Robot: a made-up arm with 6 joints. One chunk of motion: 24 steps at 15 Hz.
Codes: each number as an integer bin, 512 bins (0 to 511) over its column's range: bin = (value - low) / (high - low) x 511, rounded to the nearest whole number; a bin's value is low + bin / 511 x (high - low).
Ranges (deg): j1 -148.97..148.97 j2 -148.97..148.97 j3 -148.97..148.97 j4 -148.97..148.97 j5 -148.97..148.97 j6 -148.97..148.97
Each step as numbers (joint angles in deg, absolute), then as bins.
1 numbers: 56.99 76.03 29.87 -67.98 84.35 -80.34
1 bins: 353 386 307 139 400 118
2 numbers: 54.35 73.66 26.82 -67.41 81.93 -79.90
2 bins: 349 382 301 140 396 118
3 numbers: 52.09 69.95 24.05 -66.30 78.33 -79.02
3 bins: 345 375 297 142 390 120
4 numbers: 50.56 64.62 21.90 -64.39 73.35 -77.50
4 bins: 342 366 293 145 381 123
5 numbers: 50.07 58.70 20.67 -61.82 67.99 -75.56
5 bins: 341 356 291 149 372 126
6 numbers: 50.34 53.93 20.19 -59.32 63.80 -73.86
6 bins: 342 348 290 154 365 129
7 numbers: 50.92 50.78 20.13 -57.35 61.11 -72.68
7 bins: 343 343 290 157 360 131
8 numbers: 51.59 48.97 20.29 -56.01 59.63 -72.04
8 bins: 344 339 290 159 358 132
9 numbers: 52.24 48.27 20.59 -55.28 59.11 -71.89
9 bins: 345 338 291 161 357 132
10 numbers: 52.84 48.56 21.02 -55.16 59.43 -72.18
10 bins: 346 339 292 161 357 132
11 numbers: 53.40 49.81 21.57 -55.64 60.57 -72.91
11 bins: 347 341 292 160 359 130
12 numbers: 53.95 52.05 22.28 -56.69 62.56 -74.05
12 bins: 348 345 294 158 363 128
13 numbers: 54.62 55.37 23.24 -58.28 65.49 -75.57
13 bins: 349 350 295 156 368 126
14 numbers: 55.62 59.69 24.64 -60.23 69.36 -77.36
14 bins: 351 358 298 152 374 123
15 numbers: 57.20 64.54 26.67 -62.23 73.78 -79.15
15 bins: 354 366 301 149 382 120
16 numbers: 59.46 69.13 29.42 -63.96 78.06 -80.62
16 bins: 357 374 306 146 389 117
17 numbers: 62.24 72.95 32.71 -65.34 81.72 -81.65
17 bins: 362 381 312 143 396 115
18 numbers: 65.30 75.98 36.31 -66.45 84.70 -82.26
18 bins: 367 386 318 142 401 114
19 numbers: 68.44 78.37 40.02 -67.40 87.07 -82.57
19 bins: 373 390 324 140 405 114
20 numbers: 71.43 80.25 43.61 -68.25 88.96 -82.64
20 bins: 378 393 330 138 408 114
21 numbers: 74.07 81.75 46.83 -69.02 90.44 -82.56
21 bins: 383 396 336 137 411 114
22 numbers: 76.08 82.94 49.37 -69.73 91.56 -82.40
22 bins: 386 398 340 136 413 114
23 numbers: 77.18 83.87 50.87 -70.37 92.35 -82.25
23 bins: 388 399 343 135 414 114
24 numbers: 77.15 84.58 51.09 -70.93 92.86 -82.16
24 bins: 388 401 343 134 415 115
